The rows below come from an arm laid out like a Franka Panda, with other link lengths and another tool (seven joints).
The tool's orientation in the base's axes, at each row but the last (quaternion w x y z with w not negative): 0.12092, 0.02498, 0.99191, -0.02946; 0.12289, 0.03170, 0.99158, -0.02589; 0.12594, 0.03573, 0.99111, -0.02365; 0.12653, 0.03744, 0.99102, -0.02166; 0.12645, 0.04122, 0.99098, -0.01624; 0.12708, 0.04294, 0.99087, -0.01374; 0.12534, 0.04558, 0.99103, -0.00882; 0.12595, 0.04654, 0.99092, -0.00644
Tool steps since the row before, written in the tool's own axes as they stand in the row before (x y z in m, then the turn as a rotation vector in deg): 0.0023, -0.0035, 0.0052, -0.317, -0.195, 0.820; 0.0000, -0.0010, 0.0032, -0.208, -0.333, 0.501; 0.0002, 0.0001, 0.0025, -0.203, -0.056, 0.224; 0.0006, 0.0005, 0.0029, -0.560, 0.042, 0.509; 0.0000, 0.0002, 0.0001, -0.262, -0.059, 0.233; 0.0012, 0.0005, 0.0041, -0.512, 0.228, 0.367; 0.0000, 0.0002, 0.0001, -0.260, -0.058, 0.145; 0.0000, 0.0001, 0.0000, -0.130, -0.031, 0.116
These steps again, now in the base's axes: -0.0012, -0.0037, -0.0054, 0.492, -0.261, -0.708; 0.0007, -0.0012, -0.0031, 0.300, -0.373, -0.420; 0.0004, 0.0000, -0.0025, 0.247, -0.081, -0.164; 0.0002, 0.0004, -0.0030, 0.671, -0.023, -0.352; 0.0000, 0.0002, -0.0001, 0.306, -0.089, -0.158; -0.0001, 0.0004, -0.0043, 0.606, 0.171, -0.229; 0.0000, 0.0002, -0.0001, 0.281, -0.085, -0.075; 0.0000, 0.0001, 0.0000, 0.151, -0.045, -0.080
